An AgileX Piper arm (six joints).
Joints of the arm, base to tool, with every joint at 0 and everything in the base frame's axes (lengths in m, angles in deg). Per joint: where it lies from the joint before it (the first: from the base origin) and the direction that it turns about. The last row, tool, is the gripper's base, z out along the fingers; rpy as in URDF.
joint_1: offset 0 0 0.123 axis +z
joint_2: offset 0 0 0 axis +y
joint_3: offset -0.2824 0 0.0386 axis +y
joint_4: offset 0.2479 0 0.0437 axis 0.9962 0 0.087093
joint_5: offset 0 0 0 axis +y
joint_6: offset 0.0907 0 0.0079 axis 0.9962 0 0.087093
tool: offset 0 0 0 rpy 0 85 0
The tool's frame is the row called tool.
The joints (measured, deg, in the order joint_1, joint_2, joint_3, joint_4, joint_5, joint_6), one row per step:
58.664, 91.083, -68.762, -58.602, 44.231, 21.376
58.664, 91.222, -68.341, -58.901, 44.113, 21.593
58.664, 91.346, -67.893, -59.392, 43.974, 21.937
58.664, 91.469, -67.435, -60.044, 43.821, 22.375
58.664, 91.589, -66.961, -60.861, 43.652, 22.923
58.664, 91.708, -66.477, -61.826, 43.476, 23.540
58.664, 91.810, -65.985, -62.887, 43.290, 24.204
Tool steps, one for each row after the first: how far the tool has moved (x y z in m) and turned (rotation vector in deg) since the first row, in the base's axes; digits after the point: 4 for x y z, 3 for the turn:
0.0000, -0.0001, -0.0027, -0.383, 0.081, 0.065
0.0000, -0.0003, -0.0053, -0.757, 0.036, 0.137
0.0001, -0.0006, -0.0078, -1.132, -0.116, 0.224
0.0003, -0.0008, -0.0102, -1.501, -0.373, 0.324
0.0005, -0.0011, -0.0125, -1.888, -0.728, 0.451
0.0008, -0.0014, -0.0147, -2.267, -1.152, 0.605

